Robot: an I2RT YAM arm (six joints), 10 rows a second.
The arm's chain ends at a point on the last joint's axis. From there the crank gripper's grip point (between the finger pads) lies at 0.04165 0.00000 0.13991 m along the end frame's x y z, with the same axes.
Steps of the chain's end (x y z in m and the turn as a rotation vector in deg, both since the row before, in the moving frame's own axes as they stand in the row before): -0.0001 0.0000 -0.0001 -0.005 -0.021 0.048; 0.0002 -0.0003 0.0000 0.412 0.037 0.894; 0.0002 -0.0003 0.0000 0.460 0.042 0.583; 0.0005 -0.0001 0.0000 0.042 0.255 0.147; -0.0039 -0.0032 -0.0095 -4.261 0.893 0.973; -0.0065 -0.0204 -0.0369 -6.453 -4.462 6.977; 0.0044 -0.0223 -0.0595 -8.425 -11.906 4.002; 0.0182 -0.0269 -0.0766 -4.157 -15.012 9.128; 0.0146 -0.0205 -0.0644 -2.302 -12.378 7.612; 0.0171 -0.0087 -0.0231 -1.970 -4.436 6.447; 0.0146 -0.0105 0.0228 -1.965 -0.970 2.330; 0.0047 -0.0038 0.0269 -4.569 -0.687 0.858
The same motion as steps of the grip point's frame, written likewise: -0.0002 0.0000 -0.0001 -0.005 -0.021 0.048; 0.0003 -0.0007 0.0000 0.412 0.037 0.894; 0.0003 -0.0010 0.0000 0.460 0.042 0.583; 0.0011 -0.0001 -0.0002 0.042 0.255 0.147; -0.0018 0.0079 -0.0106 -4.261 0.893 0.973; -0.0187 -0.0002 -0.0353 -6.453 -4.462 6.977; -0.0260 0.0005 -0.0557 -8.425 -11.906 4.002; -0.0206 -0.0129 -0.0712 -4.157 -15.012 9.128; -0.0170 -0.0113 -0.0590 -2.302 -12.378 7.612; 0.0056 0.0002 -0.0205 -1.970 -4.436 6.447; 0.0121 -0.0040 0.0234 -1.965 -0.970 2.330; 0.0029 0.0080 0.0269 -4.569 -0.687 0.858
